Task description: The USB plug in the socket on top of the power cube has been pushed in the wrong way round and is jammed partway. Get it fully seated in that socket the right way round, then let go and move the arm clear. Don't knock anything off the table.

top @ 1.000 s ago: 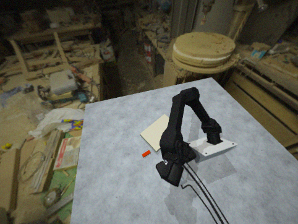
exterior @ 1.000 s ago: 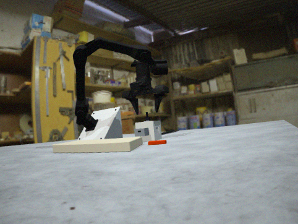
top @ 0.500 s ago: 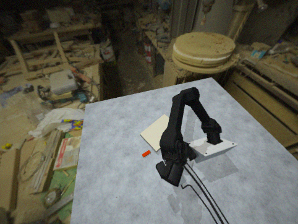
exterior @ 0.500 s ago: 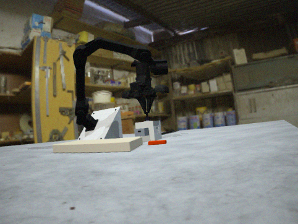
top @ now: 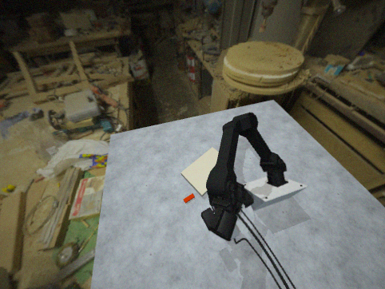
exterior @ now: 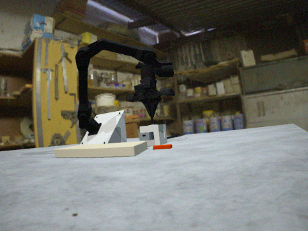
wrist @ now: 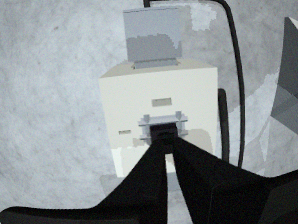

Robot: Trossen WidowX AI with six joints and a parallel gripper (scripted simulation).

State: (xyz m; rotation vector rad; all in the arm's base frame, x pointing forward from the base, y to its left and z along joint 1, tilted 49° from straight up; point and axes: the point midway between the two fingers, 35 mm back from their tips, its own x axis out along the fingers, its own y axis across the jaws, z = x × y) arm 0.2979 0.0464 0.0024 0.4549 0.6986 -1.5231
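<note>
Right now the grey socket is 40 mm below my gripper tip. Round my gripper tip: flat beige board (40 mm behind, 250 mm to the right, 90 mm below); then orange block (110 mm ahead, 140 mm to the right, 100 mm below); then USB plug (20 mm below).
</note>
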